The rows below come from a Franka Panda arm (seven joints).
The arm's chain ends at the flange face. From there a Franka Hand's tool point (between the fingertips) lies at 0.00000 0.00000 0.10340 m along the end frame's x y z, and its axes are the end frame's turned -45 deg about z.
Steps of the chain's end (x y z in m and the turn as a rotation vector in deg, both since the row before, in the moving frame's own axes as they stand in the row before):
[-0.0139 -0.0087 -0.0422 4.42 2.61 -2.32]
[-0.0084 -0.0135 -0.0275 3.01 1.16 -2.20]
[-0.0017 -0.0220 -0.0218 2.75 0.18 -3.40]
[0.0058 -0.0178 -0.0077 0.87 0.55 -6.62]
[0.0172 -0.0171 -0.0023 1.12 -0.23 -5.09]
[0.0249 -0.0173 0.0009 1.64 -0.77 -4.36]
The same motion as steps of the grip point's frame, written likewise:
[0.0052 -0.0185 -0.0426 1.28 4.97 -2.32]
[0.0089 -0.0179 -0.0277 1.31 2.95 -2.20]
[0.0180 -0.0201 -0.0219 1.82 2.07 -3.40]
[0.0185 -0.0090 -0.0077 0.23 1.00 -6.62]
[0.0253 -0.0017 -0.0023 0.95 0.63 -5.09]
[0.0308 0.0023 0.0008 1.70 0.62 -4.36]

